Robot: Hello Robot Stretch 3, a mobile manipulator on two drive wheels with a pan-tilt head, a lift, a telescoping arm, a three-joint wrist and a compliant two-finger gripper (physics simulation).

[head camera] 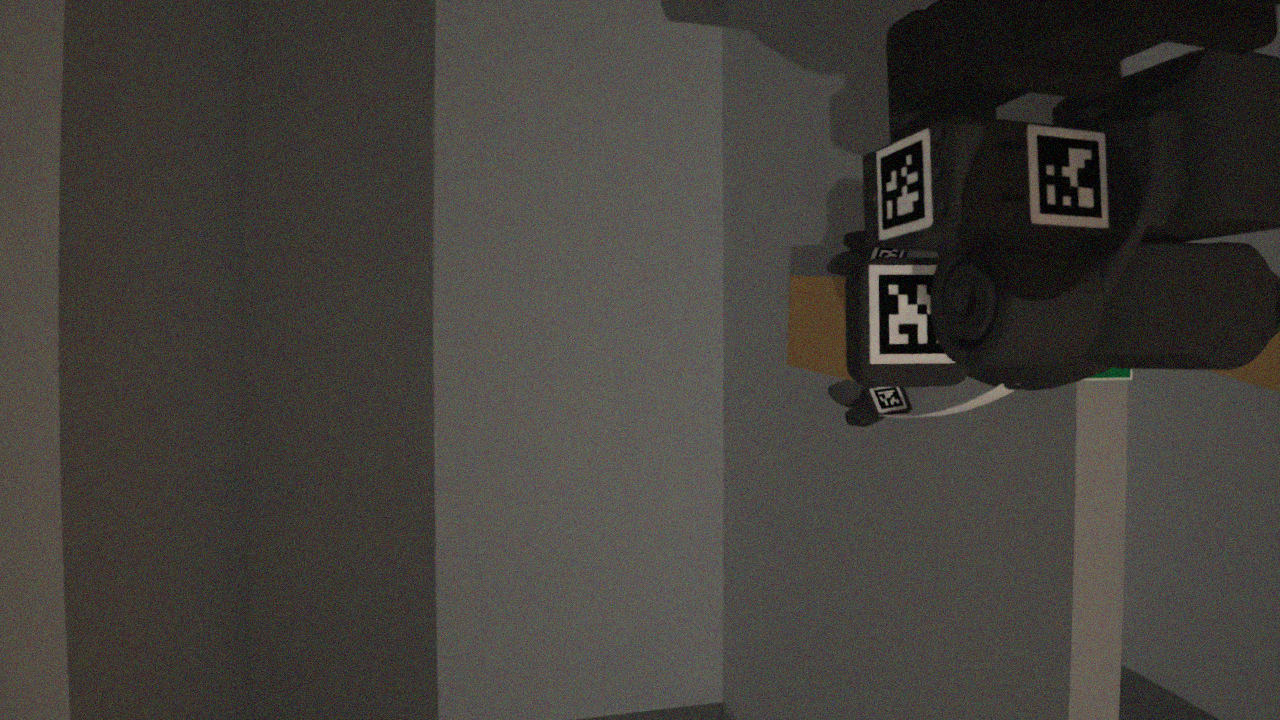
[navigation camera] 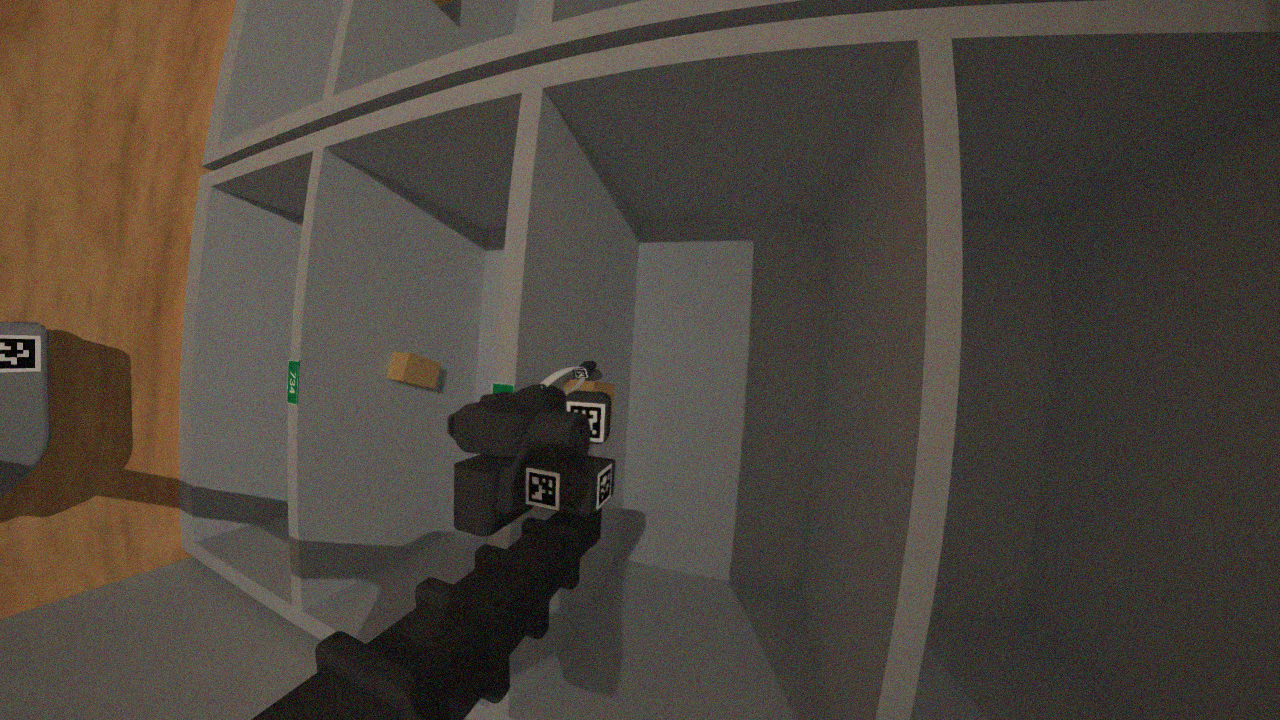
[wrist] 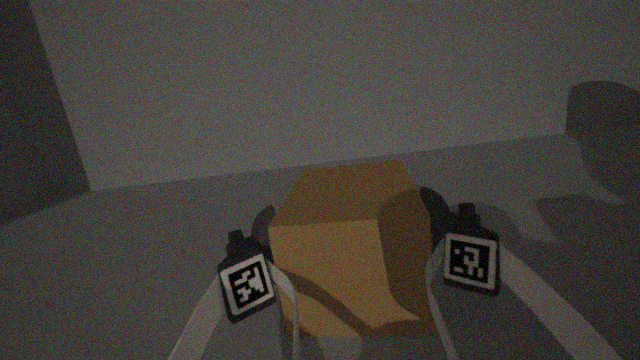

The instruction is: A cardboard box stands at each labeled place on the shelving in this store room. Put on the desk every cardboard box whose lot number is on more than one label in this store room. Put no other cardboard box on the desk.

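Frame: origin at the robot's base, x left, y back, z up, level; metres.
Where they show: gripper, fingertip midpoint: (head camera: pixel 845 329).
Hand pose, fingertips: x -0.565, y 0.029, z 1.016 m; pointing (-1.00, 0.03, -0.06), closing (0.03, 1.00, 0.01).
After its pixels a point has its place.
A plain cardboard box (head camera: pixel 816 324) @(x -0.559, y 0.032, z 1.041 m) (navigation camera: pixel 597 387) @(x -0.525, y 0.006, z 1.041 m) (wrist: pixel 325 260) @(x -0.511, y 0.016, z 1.026 m) is inside a grey shelf compartment, partly hidden by the gripper in the head and navigation views. My gripper (head camera: pixel 850 328) @(x -0.565, y 0.029, z 1.016 m) (wrist: pixel 348 223) @(x -0.565, y 0.029, z 1.016 m) is shut on it, with one fingertip against each side in the wrist view. I cannot tell whether the box rests on the board. A green label (head camera: pixel 1111 373) @(x -0.388, y -0.002, z 0.971 m) (navigation camera: pixel 503 389) @(x -0.387, y 0.002, z 0.975 m) on this compartment's front edge is mostly covered and its number cannot be read. A second cardboard box (navigation camera: pixel 413 369) @(x -0.588, y 0.013, z 0.584 m) stands in the neighbouring compartment, behind a green label (navigation camera: pixel 293 382) @(x -0.386, y 0.033, z 0.520 m) reading 734. The desk does not show.
The dark telescoping arm (navigation camera: pixel 447 617) @(x -0.153, y 0.084, z 1.120 m) reaches into the compartment. Shelf dividers (head camera: pixel 1099 537) @(x -0.392, y -0.081, z 0.975 m) (navigation camera: pixel 938 223) @(x -0.396, y -0.189, z 1.427 m) stand on both sides of the compartment. More compartments lie beyond the long shelf upright (navigation camera: pixel 716 55) @(x -0.403, y -0.389, z 1.210 m). Wooden floor (navigation camera: pixel 98 179) @(x -0.243, y -0.351, z 0.000 m) shows at the left of the navigation view, with part of a grey marked body (navigation camera: pixel 22 402) @(x -0.141, y 0.082, z 0.160 m).
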